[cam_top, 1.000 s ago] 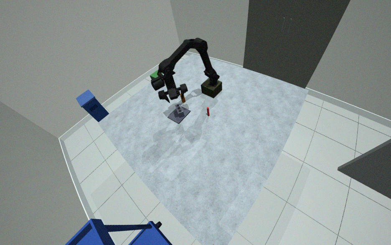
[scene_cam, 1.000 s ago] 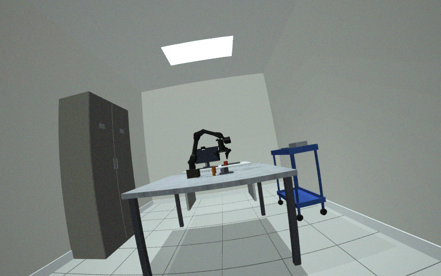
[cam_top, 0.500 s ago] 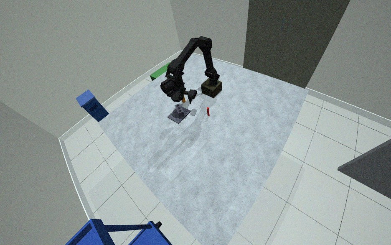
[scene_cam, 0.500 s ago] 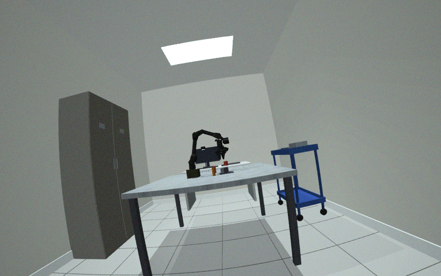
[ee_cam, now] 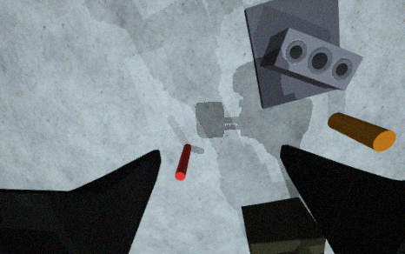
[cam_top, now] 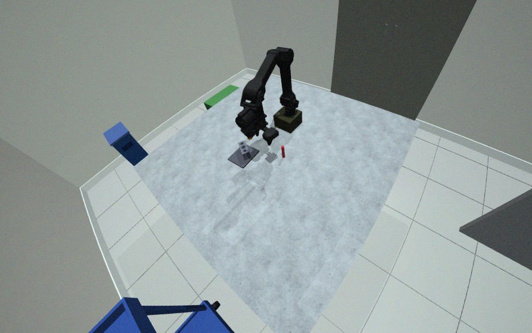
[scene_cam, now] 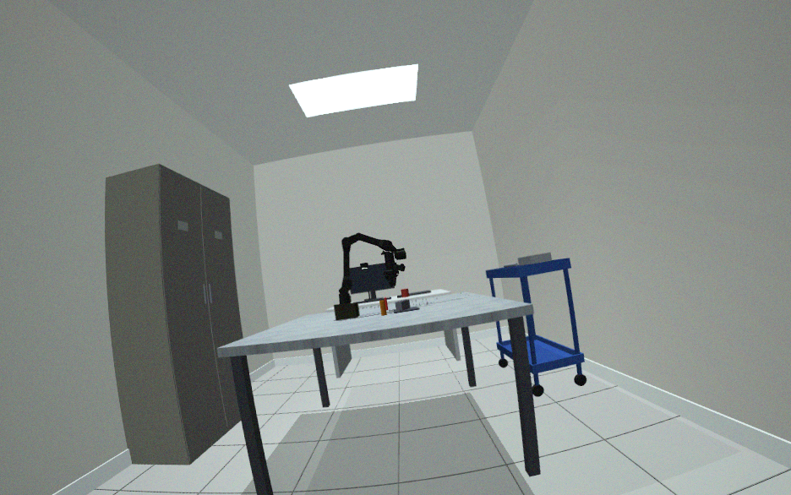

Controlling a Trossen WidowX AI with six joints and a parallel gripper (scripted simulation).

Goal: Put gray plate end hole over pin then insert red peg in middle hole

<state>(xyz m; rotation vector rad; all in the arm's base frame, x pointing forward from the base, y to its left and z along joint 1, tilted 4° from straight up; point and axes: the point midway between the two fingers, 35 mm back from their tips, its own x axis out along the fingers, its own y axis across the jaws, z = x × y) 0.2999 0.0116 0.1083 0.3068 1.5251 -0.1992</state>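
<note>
Right now the red peg is 5 cm behind my gripper tip, 7 cm to the left of it and 10 cm below it. Round my gripper tip: orange cylinder: 10 cm behind, 19 cm to the right, 10 cm below; then flat square base: 4 cm ahead, 12 cm to the right, 14 cm below; then gray plate: 2 cm ahead, 13 cm to the right, 10 cm below.
</note>
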